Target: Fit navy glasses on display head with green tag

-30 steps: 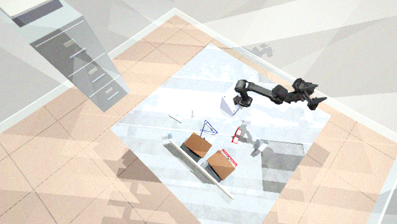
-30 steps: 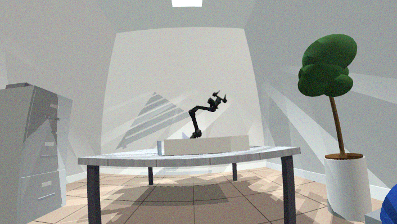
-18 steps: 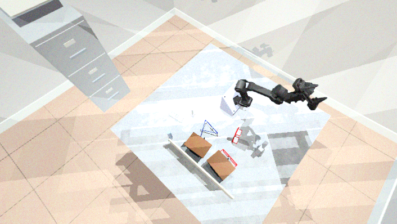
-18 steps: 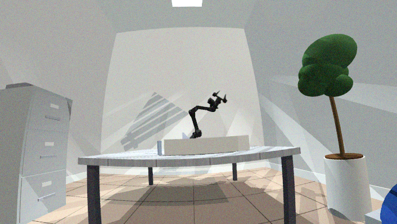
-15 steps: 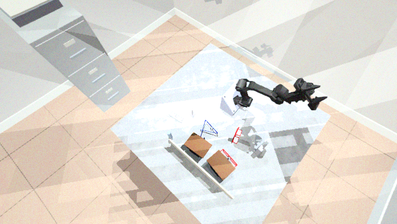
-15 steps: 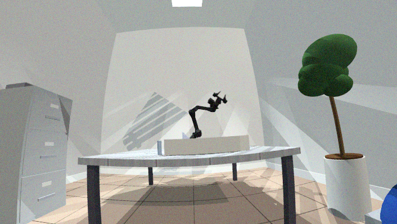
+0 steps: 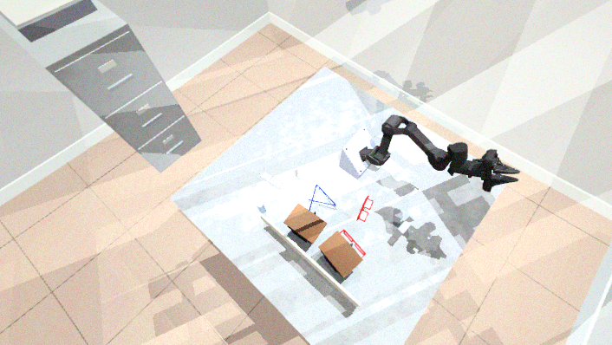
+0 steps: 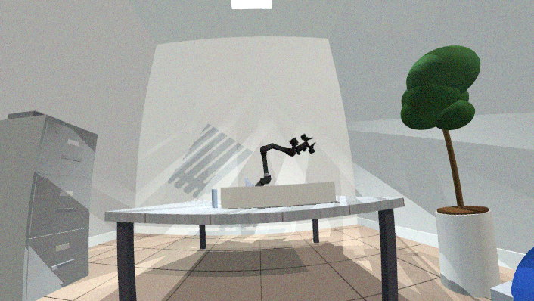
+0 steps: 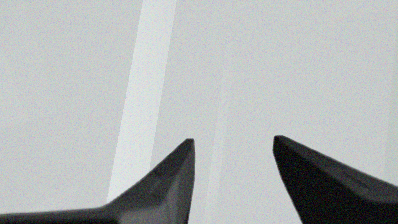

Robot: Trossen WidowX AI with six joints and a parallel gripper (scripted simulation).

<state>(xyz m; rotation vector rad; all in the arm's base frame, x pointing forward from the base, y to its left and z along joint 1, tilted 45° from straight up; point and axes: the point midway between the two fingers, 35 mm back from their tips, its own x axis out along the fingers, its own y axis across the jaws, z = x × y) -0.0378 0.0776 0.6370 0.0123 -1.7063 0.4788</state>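
Right now the display head is 54 cm ahead of my gripper tip, 46 cm below it and 24 cm to the right of it. Also, from my gripper tip: long beige panel 69 cm ahead, 46 cm below, 33 cm to the right; light-blue cylinder 70 cm ahead, 67 cm to the right, 46 cm below; grey block 46 cm below, 24 cm ahead, 13 cm to the right.
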